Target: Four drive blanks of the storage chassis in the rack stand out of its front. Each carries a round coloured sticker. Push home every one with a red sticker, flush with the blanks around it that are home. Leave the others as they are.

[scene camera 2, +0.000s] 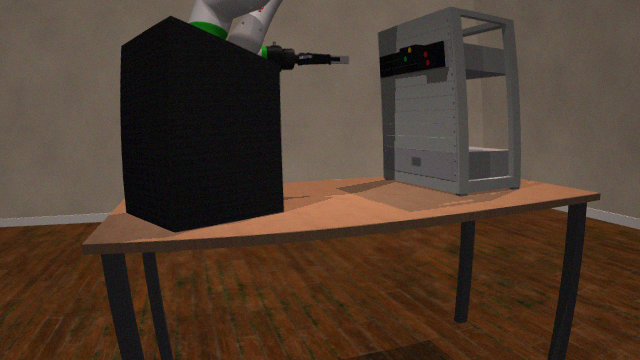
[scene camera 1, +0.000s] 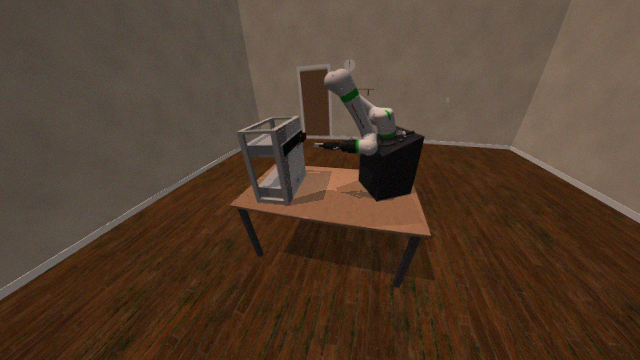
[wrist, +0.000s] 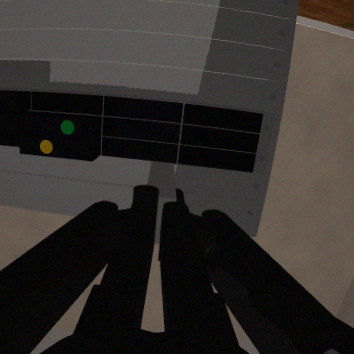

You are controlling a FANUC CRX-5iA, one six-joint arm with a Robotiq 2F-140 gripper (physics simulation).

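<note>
The black storage chassis (scene camera 1: 292, 144) (scene camera 2: 390, 65) (wrist: 220, 142) sits high in the grey rack (scene camera 1: 282, 170) (scene camera 2: 461, 125) (wrist: 267, 160). In scene camera 2, two red stickers (scene camera 2: 425, 54) (scene camera 2: 427, 62) are one above the other, nearer that camera than the yellow sticker (scene camera 2: 409, 50) and the green sticker (scene camera 2: 405, 59). The wrist view is upside down; the green sticker (wrist: 67, 127) and the yellow sticker (wrist: 46, 146) show on protruding blanks, and no red shows there. My gripper (scene camera 1: 316, 145) (scene camera 2: 342, 59) (wrist: 160, 179) is shut and empty, level, pointing at the rack's front with a gap between.
The rack stands on the wooden table (scene camera 1: 360, 215) (scene camera 2: 250, 229), with grey panels below the chassis. The arm's black pedestal (scene camera 1: 392, 170) (scene camera 2: 200, 125) stands at the other end. The rack's side posts flank its front.
</note>
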